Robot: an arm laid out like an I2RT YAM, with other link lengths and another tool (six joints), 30 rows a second.
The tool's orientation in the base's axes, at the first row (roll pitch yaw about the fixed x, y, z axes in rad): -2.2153 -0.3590 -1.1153
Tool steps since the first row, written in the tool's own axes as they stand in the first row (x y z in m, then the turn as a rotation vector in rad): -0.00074 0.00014 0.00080 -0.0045 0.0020 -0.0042; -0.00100 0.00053 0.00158 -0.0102 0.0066 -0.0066; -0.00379 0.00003 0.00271 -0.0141 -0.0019 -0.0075; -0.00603 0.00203 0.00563 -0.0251 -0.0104 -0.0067; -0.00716 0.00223 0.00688 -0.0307 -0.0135 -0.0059; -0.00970 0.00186 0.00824 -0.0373 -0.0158 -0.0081; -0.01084 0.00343 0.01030 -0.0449 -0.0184 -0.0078; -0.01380 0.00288 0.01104 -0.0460 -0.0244 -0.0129; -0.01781 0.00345 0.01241 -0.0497 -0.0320 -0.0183
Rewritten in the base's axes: 0.00029 0.00068 -0.00081 -0.0061 0.0021 -0.0007; 0.00065 0.00082 -0.00164 -0.0123 0.0041 -0.0048; 0.00062 0.00361 -0.00288 -0.0111 0.0116 0.0007; 0.00124 0.00493 -0.00680 -0.0114 0.0254 0.0027; 0.00170 0.00598 -0.00805 -0.0118 0.0318 0.0026; 0.00191 0.00853 -0.00944 -0.0154 0.0382 0.0033; 0.00246 0.00901 -0.01217 -0.0172 0.0460 0.0024; 0.00207 0.01190 -0.01321 -0.0193 0.0492 0.0094; 0.00129 0.01520 -0.01582 -0.0220 0.0553 0.0168
